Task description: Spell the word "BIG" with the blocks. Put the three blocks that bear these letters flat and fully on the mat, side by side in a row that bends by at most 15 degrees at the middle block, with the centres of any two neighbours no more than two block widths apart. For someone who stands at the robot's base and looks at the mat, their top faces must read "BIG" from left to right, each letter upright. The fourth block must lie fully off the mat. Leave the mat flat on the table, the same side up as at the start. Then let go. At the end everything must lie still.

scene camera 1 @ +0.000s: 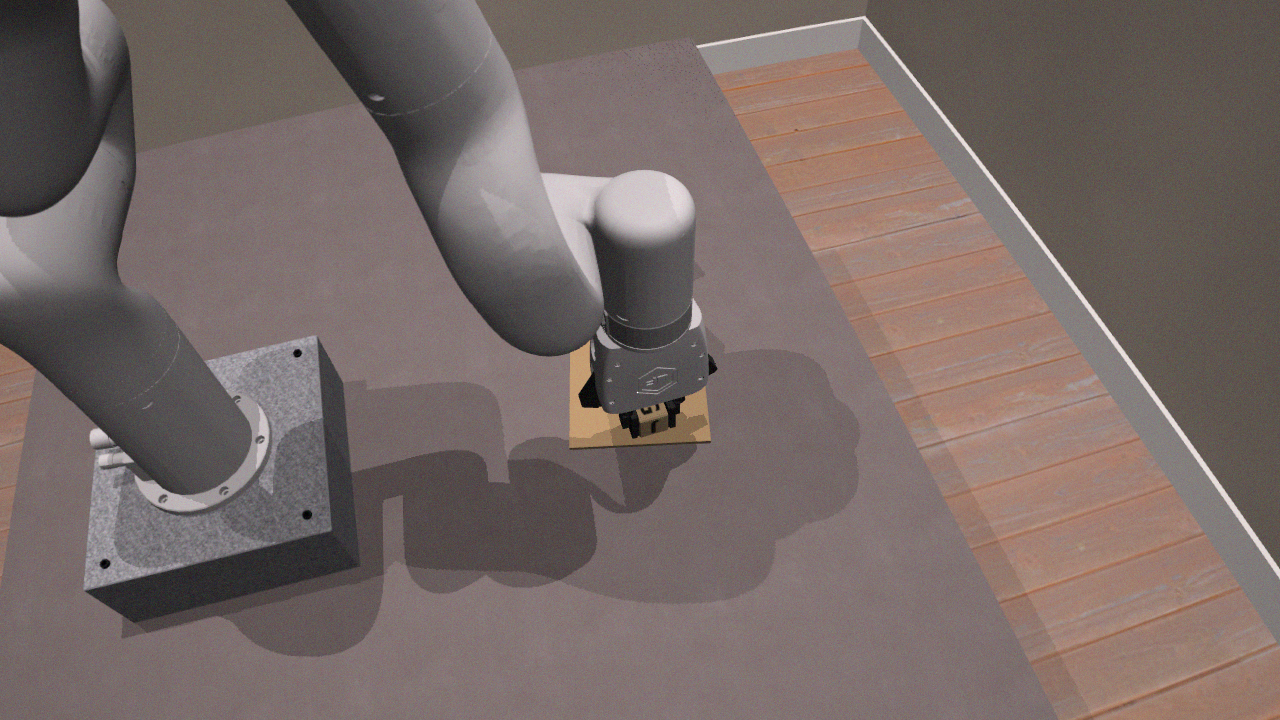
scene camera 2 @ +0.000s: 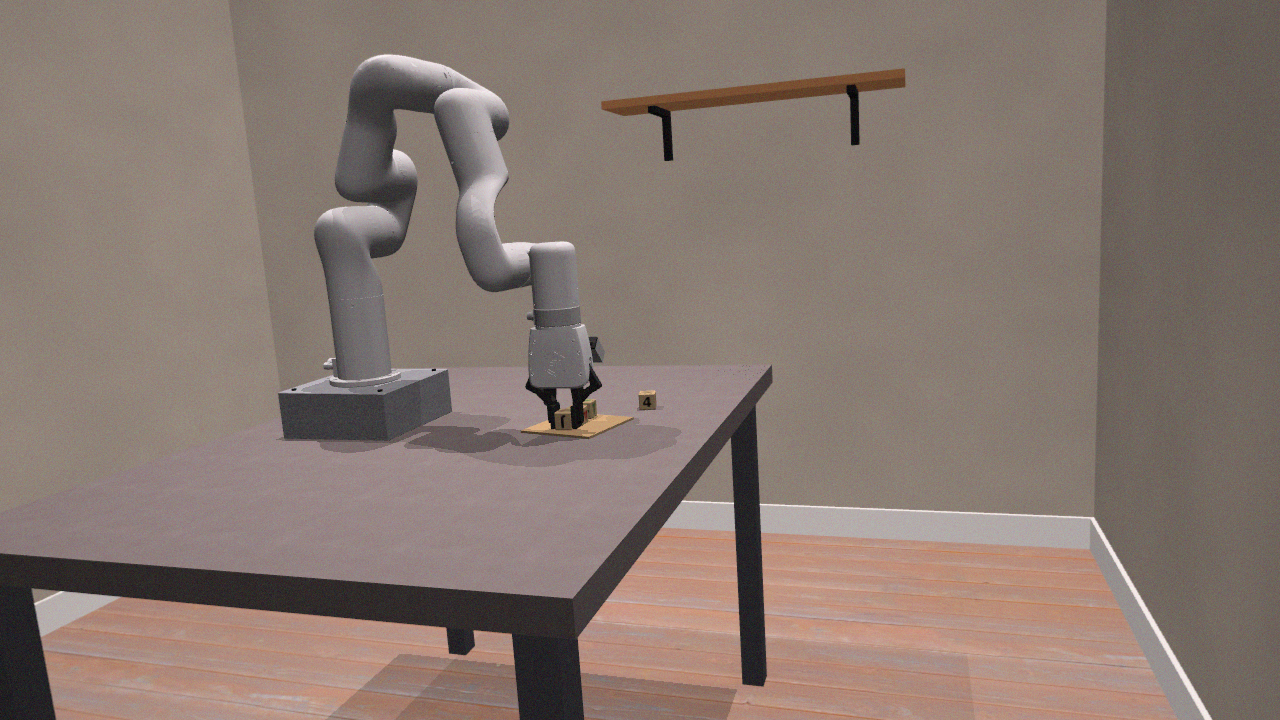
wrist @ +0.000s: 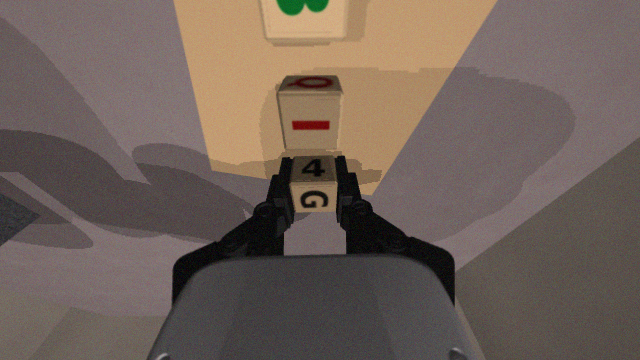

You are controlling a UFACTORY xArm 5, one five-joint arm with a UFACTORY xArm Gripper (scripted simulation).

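Scene camera 1 shows a tan mat (scene camera 1: 590,428), a G block (scene camera 1: 653,419) and my gripper (scene camera 1: 649,421). Scene camera 2 shows the gripper (scene camera 2: 566,427) and the mat (scene camera 2: 599,424). Visible in the wrist view: the block (wrist: 313,183), the mat (wrist: 391,67) and the gripper (wrist: 314,171).
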